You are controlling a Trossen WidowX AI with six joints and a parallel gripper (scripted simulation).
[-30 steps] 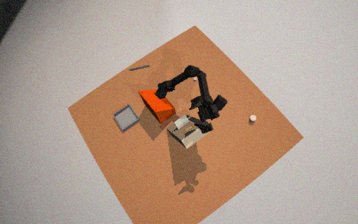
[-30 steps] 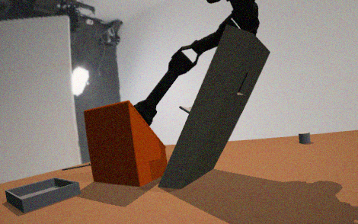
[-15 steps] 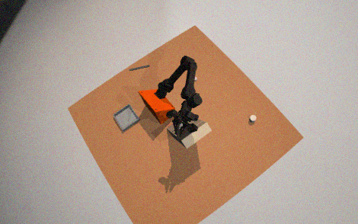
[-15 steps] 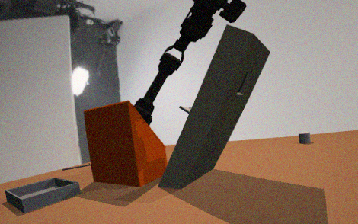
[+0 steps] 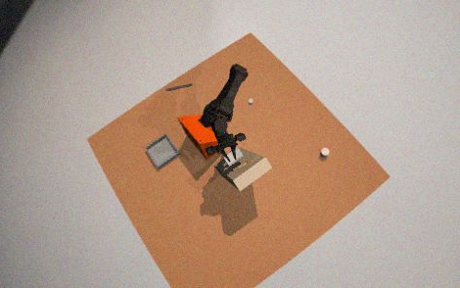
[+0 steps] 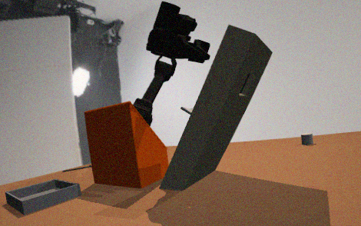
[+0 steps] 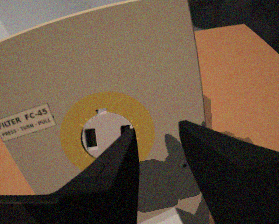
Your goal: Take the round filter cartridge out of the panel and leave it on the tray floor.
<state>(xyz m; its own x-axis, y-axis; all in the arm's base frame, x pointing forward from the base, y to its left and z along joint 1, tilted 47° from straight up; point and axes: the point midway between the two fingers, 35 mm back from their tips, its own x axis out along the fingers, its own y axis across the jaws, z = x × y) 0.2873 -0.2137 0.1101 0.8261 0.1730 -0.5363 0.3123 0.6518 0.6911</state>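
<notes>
My gripper tip is now 60 mm above the round filter cartridge, 50 mm short of it and 30 mm to the right of it. The rest, counted from my gripper tip: beige service panel 130 mm below, 30 mm to the left; grey tray 430 mm behind, 290 mm below, 200 mm to the right; grey ledge 150 mm below, 50 mm behind, 40 mm to the left.
</notes>
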